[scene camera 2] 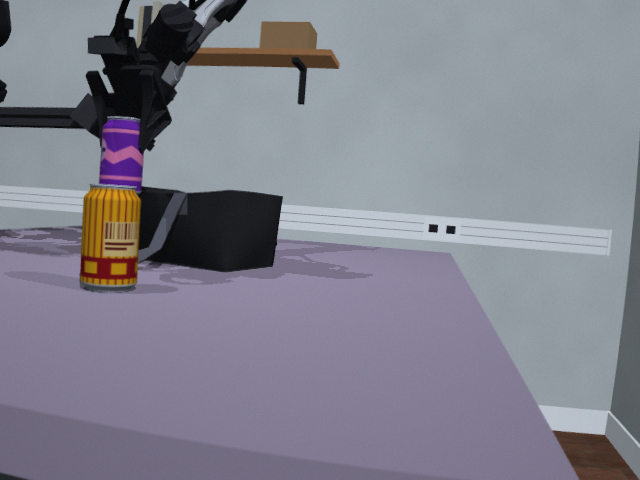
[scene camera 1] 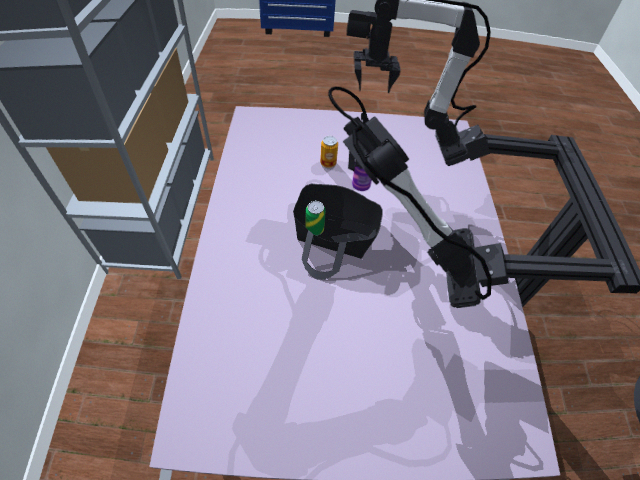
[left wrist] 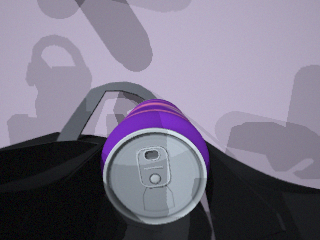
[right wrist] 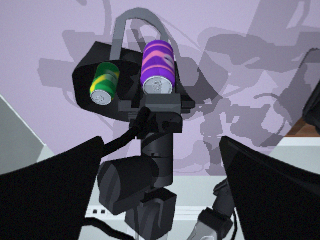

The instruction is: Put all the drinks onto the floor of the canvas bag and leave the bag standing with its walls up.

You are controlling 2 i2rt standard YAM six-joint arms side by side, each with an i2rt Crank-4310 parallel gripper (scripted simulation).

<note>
I see my left gripper, my right gripper and a black canvas bag.
My left gripper is seen too in the left wrist view and in the right wrist view. My right gripper also shows in the right wrist view.
</note>
